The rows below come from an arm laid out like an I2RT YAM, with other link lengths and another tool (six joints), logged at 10 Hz.
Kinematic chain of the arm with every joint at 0, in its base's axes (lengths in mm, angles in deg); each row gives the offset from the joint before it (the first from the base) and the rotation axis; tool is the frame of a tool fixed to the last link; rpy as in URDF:
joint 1: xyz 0 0 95.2 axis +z
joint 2: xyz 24.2 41 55.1 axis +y
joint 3: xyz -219.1 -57.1 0 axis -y
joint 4: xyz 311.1 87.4 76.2 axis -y
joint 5: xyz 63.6 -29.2 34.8 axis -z
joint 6: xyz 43.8 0 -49.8 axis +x
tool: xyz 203 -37 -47 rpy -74.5 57.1 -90
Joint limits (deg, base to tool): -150..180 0..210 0..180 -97..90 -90..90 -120..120
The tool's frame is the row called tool.
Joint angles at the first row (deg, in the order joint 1, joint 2, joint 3, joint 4, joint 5, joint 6):
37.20, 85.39, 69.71, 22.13, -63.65, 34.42
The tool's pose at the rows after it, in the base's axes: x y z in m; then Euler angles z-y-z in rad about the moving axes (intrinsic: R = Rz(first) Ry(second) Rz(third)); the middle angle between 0 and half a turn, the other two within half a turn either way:
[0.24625 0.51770 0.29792 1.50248 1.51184 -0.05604]
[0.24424 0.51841 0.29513 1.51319 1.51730 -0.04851]
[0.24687 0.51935 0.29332 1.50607 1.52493 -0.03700]
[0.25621 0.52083 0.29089 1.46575 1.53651 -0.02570]
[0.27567 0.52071 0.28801 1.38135 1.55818 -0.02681]
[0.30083 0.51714 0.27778 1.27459 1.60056 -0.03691]
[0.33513 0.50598 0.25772 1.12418 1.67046 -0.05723]
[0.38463 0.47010 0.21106 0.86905 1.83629 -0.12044]
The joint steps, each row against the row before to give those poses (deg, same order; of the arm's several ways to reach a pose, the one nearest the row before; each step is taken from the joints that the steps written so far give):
0.15, 0.39, -0.09, -0.47, -0.47, -0.56
0.06, 0.50, 0.20, -0.02, -0.57, 0.23
-0.02, 0.52, 0.51, -0.63, 0.36, 0.16
0.04, 0.18, 0.39, -1.56, 2.31, -0.47
0.01, -0.29, 0.69, -3.64, 4.82, -2.11
0.00, -0.05, 0.84, -4.93, 6.16, -3.09
-0.02, 0.17, 0.70, -5.65, 8.80, -3.13
0.00, 1.62, 2.27, -10.63, 15.07, -3.77

